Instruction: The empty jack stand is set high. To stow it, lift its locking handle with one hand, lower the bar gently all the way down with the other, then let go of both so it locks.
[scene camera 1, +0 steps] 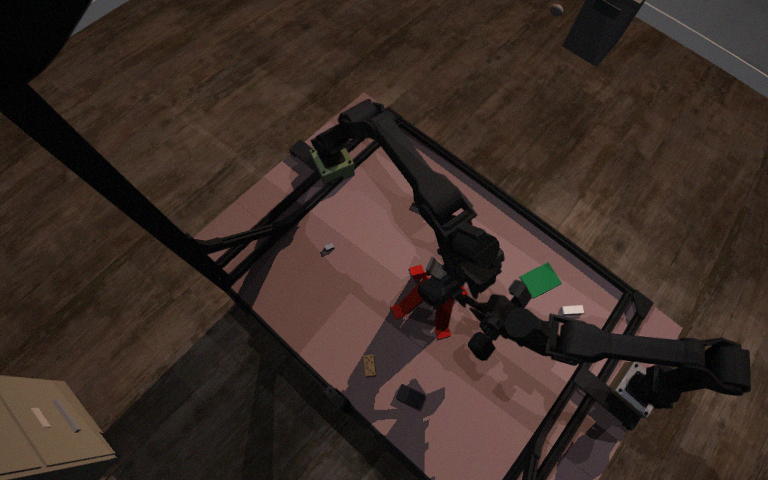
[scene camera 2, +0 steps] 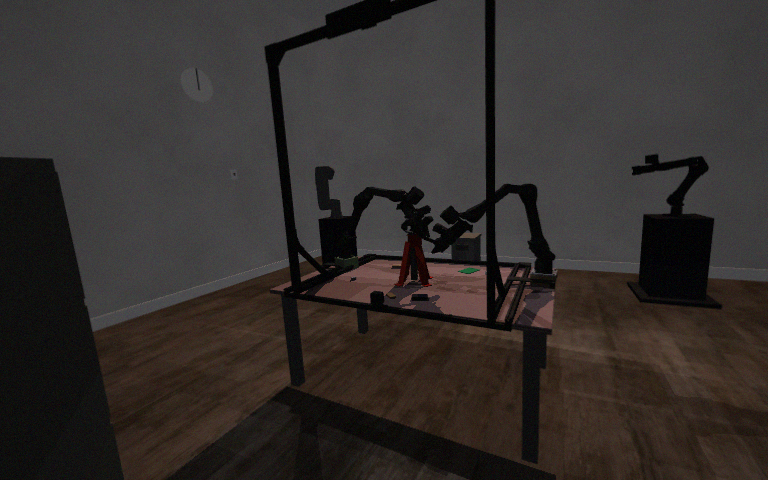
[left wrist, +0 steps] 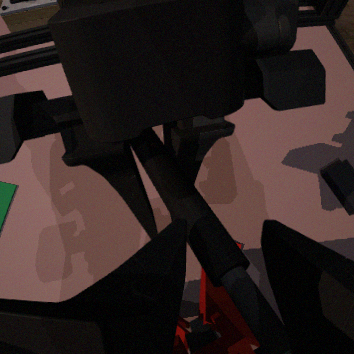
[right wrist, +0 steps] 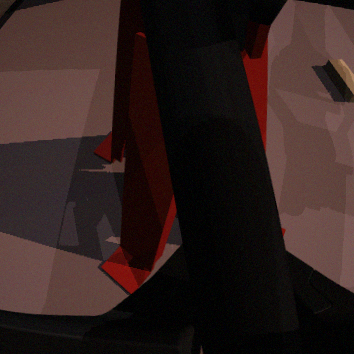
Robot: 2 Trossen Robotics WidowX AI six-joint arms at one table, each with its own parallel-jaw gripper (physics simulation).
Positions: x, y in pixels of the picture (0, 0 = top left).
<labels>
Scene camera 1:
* my left gripper: 469, 302
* my right gripper: 472, 306
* green card: 540, 280, on the table
</labels>
